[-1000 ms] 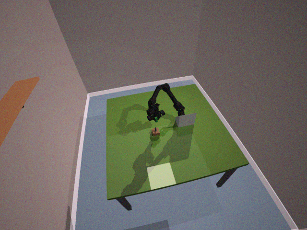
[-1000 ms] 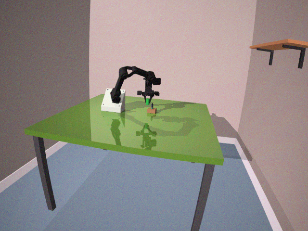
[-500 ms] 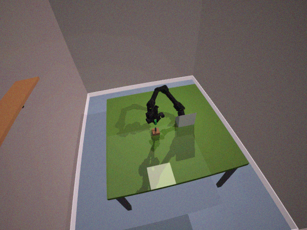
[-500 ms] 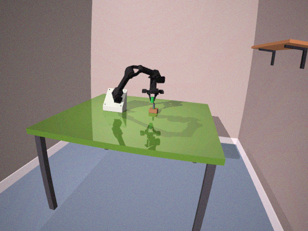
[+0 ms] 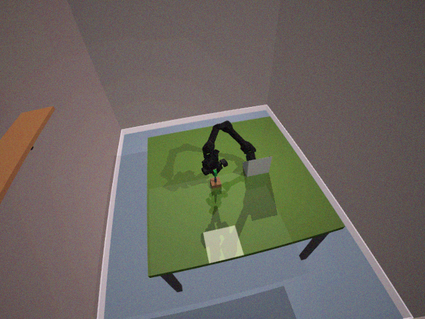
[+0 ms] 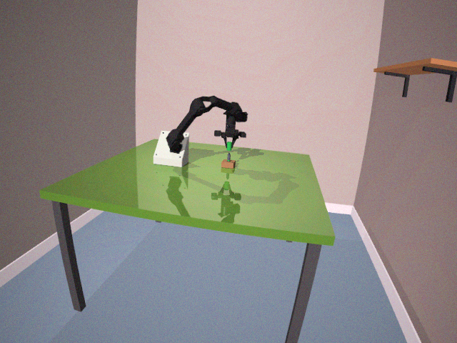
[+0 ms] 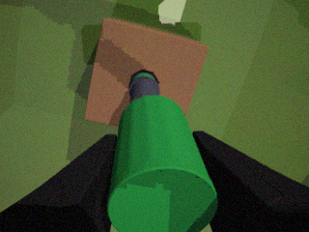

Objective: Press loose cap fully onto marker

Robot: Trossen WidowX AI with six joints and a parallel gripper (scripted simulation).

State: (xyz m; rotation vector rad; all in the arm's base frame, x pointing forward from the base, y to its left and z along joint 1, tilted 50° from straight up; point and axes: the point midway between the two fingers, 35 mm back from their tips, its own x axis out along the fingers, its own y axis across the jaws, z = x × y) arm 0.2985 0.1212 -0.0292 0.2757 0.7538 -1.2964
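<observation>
Right now the brown holder block is 100 mm below my gripper tip. Round my gripper tip: green cap 10 mm above.
</observation>
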